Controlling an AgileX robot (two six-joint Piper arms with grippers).
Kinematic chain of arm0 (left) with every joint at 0, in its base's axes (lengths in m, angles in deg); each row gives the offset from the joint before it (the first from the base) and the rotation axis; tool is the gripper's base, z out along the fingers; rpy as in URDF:
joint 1: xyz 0 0 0.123 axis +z
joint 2: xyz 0 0 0 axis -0.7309 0.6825 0
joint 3: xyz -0.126 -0.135 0.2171 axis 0.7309 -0.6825 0
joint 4: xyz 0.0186 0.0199 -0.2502 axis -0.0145 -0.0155 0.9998
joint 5: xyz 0 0 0 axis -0.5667 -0.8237 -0.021
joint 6: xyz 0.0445 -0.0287 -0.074 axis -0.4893 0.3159 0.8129
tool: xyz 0 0 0 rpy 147.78 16.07 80.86
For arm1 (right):
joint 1: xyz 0 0 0.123 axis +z
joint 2: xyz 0 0 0 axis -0.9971 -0.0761 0
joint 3: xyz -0.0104 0.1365 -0.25 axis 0.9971 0.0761 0
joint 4: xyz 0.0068 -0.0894 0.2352 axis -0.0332 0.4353 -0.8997
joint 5: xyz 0 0 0 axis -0.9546 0.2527 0.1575
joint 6: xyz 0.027 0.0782 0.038 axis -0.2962 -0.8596 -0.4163
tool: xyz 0 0 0 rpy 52.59 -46.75 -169.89
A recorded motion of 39 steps. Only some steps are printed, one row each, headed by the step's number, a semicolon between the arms.
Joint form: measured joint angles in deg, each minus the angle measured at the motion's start. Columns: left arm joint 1, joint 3, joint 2, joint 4, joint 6, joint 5; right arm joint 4, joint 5, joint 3, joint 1, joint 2, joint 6.
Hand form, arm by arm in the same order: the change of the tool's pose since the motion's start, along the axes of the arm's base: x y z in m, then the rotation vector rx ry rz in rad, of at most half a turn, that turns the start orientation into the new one. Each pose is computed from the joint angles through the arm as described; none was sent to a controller.
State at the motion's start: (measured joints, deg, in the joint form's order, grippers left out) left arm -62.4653 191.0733 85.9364 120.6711 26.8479 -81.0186; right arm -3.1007 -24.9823 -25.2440 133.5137 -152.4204 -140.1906
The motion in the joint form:
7: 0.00 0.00 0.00 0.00 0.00 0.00; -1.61 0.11 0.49 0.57 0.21 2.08
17: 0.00 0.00 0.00 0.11 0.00 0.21; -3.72 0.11 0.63 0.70 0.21 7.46
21: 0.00 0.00 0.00 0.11 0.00 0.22; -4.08 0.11 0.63 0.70 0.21 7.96
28: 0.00 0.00 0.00 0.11 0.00 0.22; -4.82 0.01 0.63 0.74 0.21 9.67
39: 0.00 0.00 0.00 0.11 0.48 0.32; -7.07 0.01 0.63 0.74 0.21 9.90
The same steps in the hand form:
7: 0.0000 0.0000 0.0000 0.0000 0.0000 0.0000; -0.0012 -0.0012 -0.0006 -0.0096 -0.0207 -0.0150
17: 0.0002 0.0000 0.0003 -0.0032 -0.0021 0.0017; 0.0007 -0.0027 -0.0008 -0.0438 -0.0900 -0.0461
21: 0.0002 0.0000 0.0003 -0.0032 -0.0022 0.0018; 0.0012 -0.0030 -0.0007 -0.0463 -0.0955 -0.0518
28: 0.0002 0.0000 0.0003 -0.0032 -0.0022 0.0018; 0.0020 -0.0034 -0.0007 -0.0585 -0.1165 -0.0630
39: 0.0003 0.0001 0.0004 -0.0096 0.0021 0.0056; 0.0047 -0.0050 -0.0004 -0.0513 -0.1054 -0.0983

